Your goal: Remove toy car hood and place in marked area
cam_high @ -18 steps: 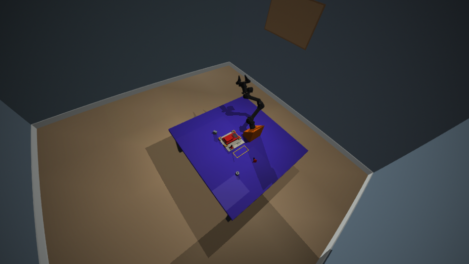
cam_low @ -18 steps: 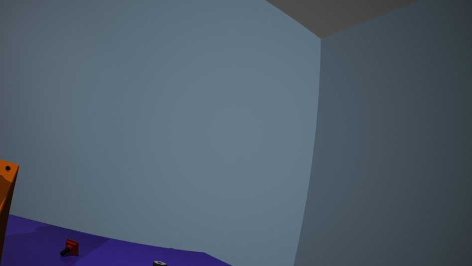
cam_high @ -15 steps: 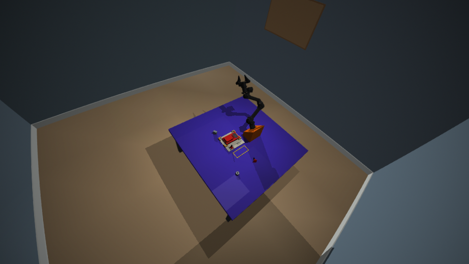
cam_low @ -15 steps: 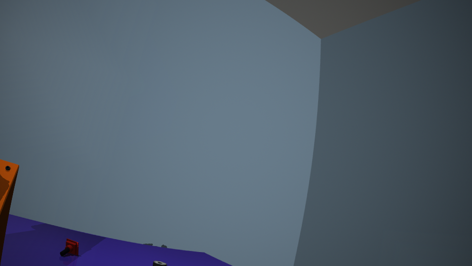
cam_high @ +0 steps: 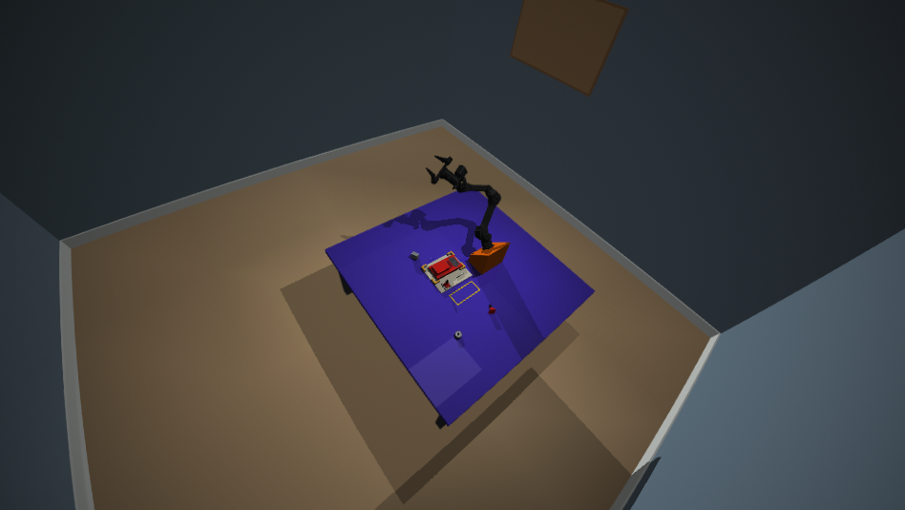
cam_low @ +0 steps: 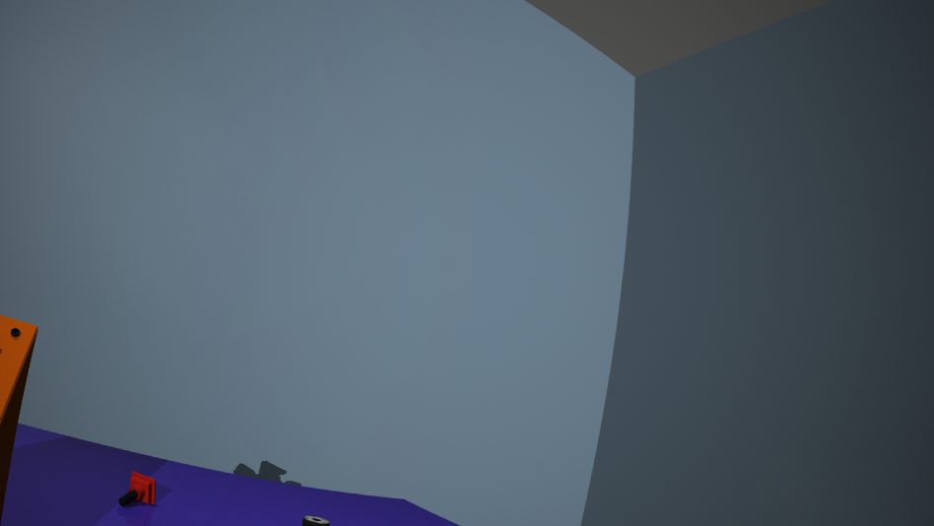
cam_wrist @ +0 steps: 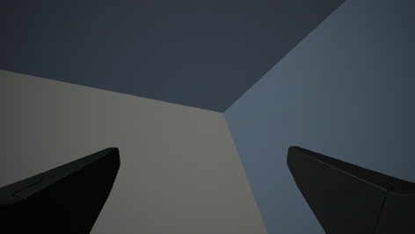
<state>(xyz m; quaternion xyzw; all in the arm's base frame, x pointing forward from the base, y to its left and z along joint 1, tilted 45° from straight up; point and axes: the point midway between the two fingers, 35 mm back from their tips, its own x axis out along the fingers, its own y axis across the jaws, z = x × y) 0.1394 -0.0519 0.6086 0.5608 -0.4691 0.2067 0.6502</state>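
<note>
Right now my gripper tip is 19 cm short of the red hood, 38 cm to the right of it and 49 cm above it. From my gripper tip the other things lie so: wheel (41 cm ahead, 78 cm to the left, 52 cm below).
</note>
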